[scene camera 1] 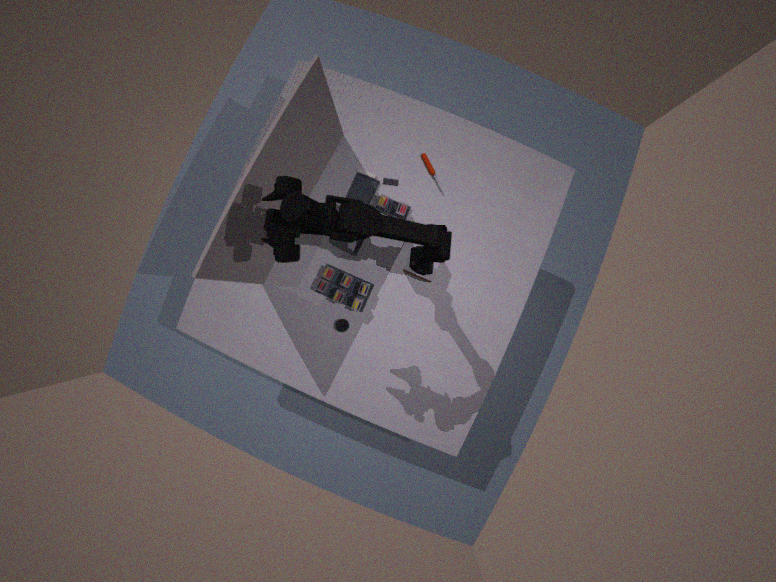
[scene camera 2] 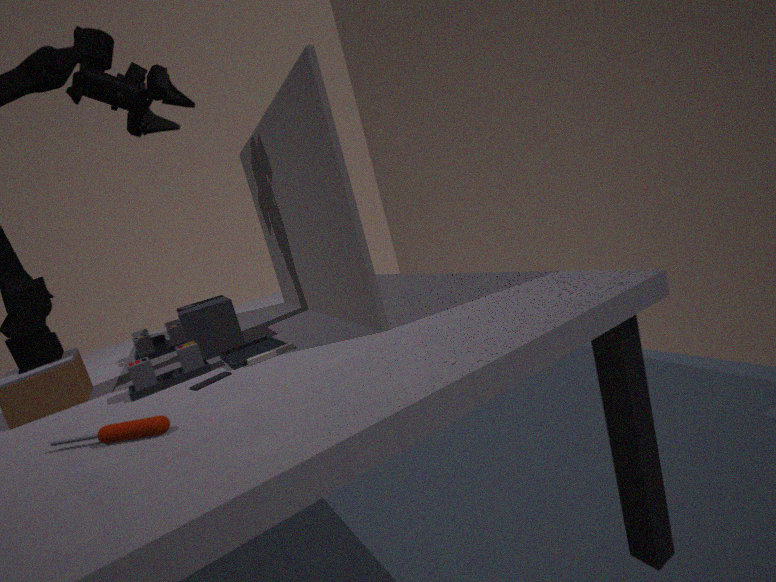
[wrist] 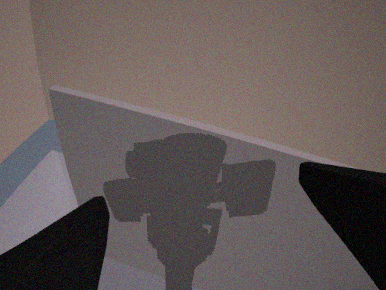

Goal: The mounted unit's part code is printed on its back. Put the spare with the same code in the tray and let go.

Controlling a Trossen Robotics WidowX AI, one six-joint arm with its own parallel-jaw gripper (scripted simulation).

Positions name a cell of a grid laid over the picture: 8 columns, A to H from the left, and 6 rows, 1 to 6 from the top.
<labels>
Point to an upright grey panel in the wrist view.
D5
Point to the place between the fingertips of the gripper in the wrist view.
At E4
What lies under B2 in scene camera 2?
The gripper.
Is the gripper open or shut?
Open.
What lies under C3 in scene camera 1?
The gripper.
</labels>
